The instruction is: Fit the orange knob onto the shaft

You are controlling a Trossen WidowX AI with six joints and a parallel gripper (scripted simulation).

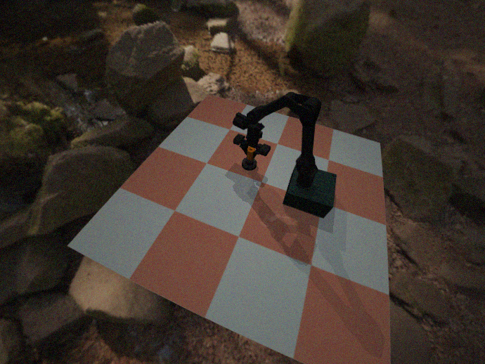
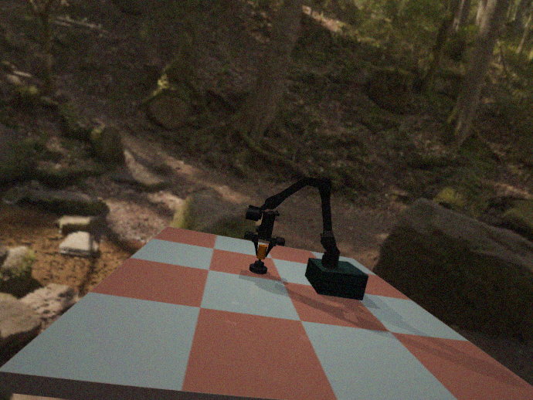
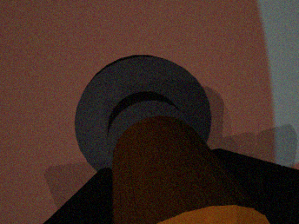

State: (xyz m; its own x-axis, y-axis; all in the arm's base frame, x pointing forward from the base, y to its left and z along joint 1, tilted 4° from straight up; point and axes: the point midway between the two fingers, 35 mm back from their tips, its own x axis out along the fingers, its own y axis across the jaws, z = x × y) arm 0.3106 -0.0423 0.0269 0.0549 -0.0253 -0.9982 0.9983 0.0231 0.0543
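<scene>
The orange knob lies 20 mm above my gripper tip. From my gripper tip the other things lie so: round pedestal: 40 mm below.
</scene>
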